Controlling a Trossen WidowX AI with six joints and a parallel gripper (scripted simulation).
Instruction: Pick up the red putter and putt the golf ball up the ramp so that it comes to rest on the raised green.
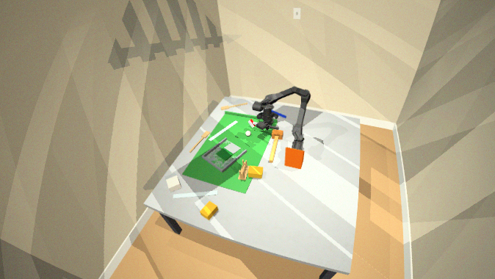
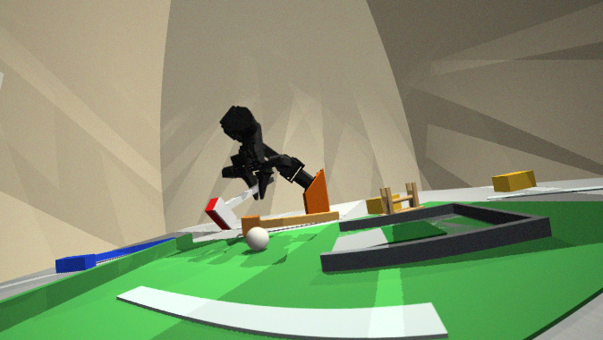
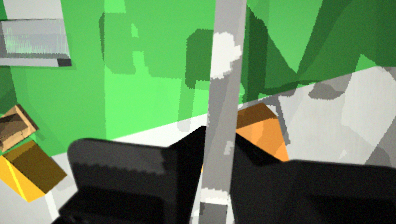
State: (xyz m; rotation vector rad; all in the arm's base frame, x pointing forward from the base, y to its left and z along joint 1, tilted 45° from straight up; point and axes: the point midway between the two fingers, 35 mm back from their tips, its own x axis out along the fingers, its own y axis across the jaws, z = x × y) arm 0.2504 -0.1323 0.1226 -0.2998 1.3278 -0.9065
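The red putter is 5 cm ahead of my gripper tip, 2 cm to the right of it and 1 cm above it. The rest, counted from my gripper tip: white golf ball 16 cm ahead, 7 cm below; blue putter 7 cm ahead, 34 cm to the right, 8 cm below.
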